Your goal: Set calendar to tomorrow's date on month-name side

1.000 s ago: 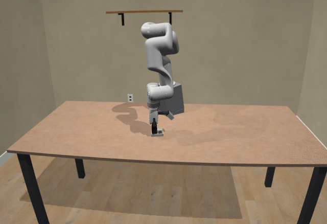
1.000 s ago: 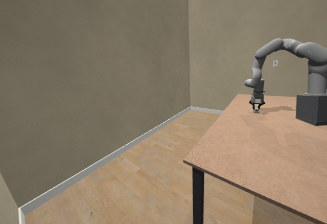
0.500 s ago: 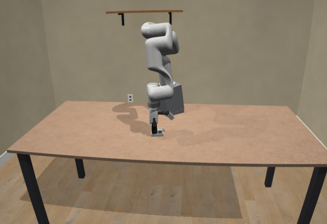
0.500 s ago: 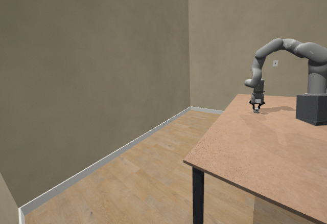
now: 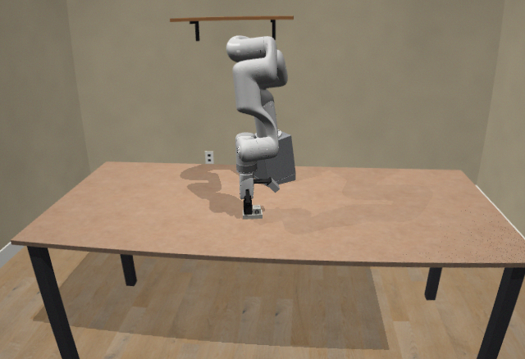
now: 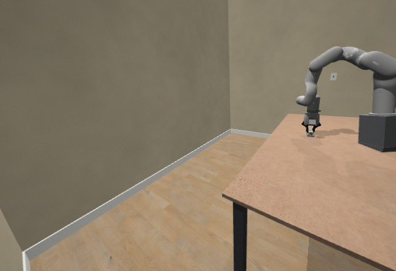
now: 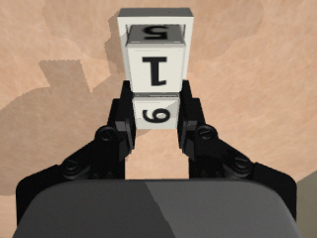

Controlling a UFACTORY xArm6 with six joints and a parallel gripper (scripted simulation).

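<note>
Now: the calendar tray 20 mm to the left of my hand and 30 mm below it.
</note>
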